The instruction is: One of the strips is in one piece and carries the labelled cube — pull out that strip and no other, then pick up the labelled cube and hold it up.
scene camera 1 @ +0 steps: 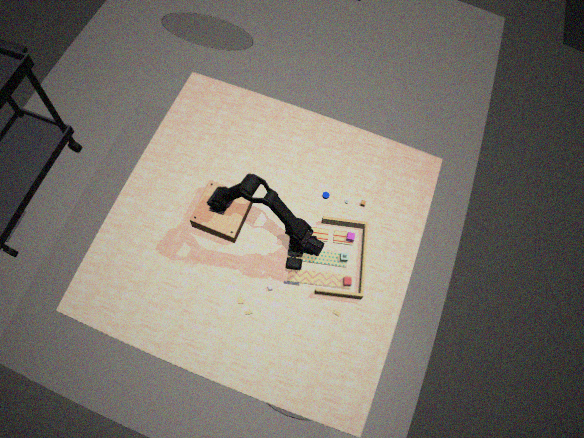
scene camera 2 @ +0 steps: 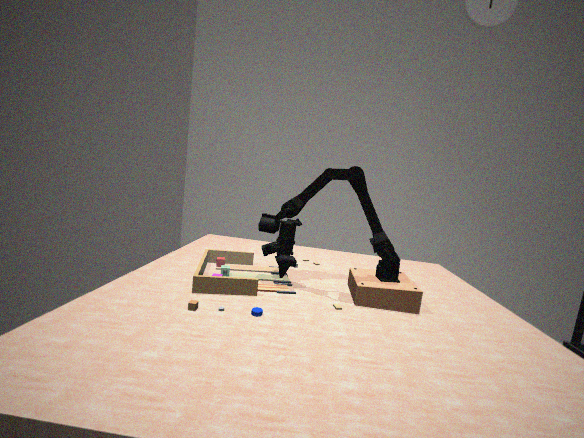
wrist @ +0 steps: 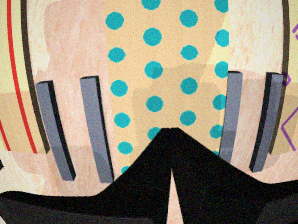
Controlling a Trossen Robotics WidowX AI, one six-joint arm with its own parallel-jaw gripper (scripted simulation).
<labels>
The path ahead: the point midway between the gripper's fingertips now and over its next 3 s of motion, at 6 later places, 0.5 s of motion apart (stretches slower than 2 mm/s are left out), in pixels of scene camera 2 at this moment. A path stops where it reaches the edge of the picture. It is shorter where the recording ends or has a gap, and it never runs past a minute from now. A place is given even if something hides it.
My gripper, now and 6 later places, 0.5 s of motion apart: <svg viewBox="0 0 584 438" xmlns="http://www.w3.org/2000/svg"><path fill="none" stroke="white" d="M280 277L286 278L292 278L298 278L303 278L309 279L315 279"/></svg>
</labels>
